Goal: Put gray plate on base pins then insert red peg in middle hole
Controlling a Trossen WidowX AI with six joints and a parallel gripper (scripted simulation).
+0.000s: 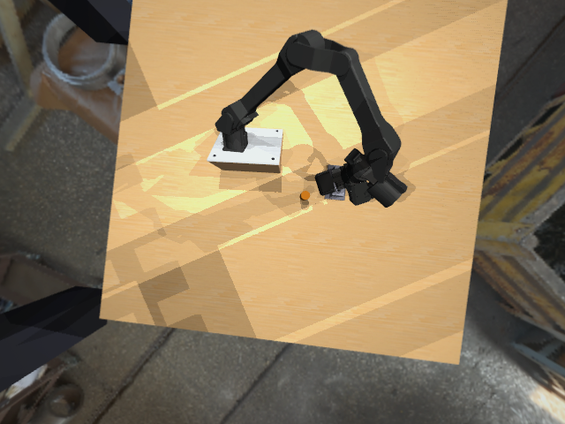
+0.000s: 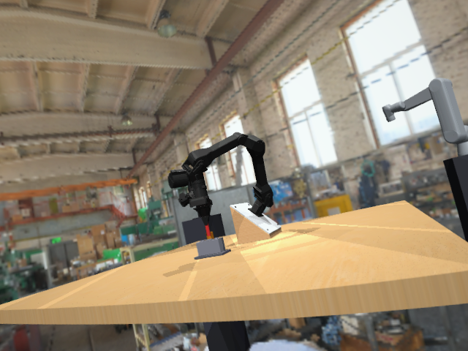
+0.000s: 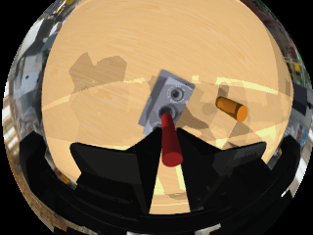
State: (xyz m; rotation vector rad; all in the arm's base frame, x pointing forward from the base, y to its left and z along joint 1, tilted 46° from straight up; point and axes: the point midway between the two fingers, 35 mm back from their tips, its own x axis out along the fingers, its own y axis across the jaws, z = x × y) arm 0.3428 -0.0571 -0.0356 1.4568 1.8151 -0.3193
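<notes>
Now: the red peg right at my gripper tip. Round my gripper tip: dark flat base: 10 cm below; then orange peg: 11 cm behind, 7 cm below, 6 cm to the right; then gray plate: 7 cm below.
</notes>
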